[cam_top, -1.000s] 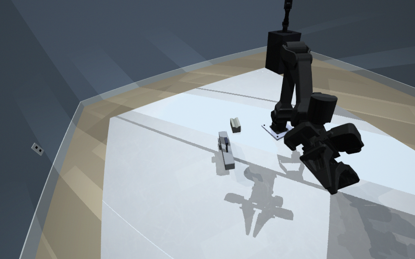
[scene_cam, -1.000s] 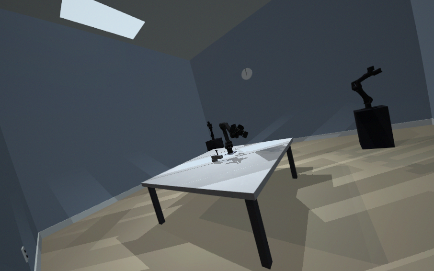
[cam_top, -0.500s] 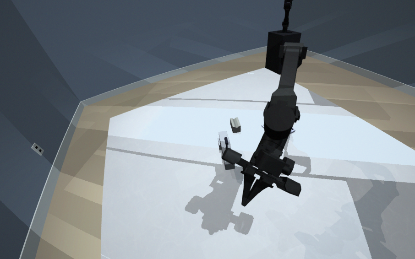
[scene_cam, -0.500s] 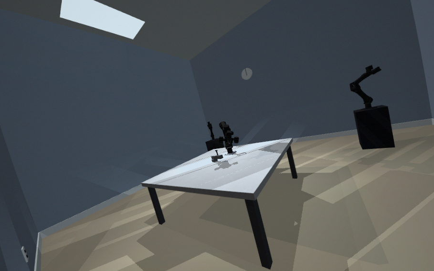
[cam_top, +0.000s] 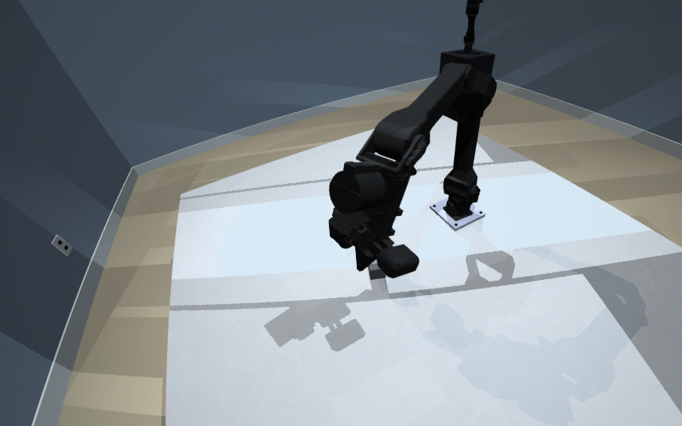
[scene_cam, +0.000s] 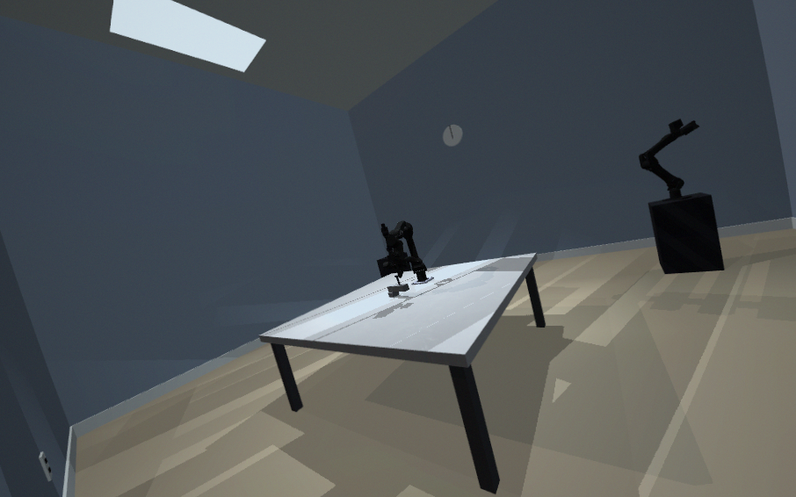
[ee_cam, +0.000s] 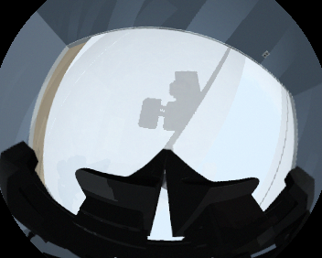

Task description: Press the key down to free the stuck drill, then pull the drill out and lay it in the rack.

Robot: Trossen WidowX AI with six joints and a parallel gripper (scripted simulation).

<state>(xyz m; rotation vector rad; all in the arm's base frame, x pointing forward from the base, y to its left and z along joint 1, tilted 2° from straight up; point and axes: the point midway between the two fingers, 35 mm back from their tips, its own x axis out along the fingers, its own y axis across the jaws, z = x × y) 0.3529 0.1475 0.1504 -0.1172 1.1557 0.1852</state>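
Right now my gripper tip is 60 mm past the dark piece, 80 mm to the left of it and 30 mm above it. Round my gripper tip: grey rack: 180 mm behind, 250 mm to the right, 110 mm below; then drill: 70 mm behind, 130 mm to the right, 80 mm below.
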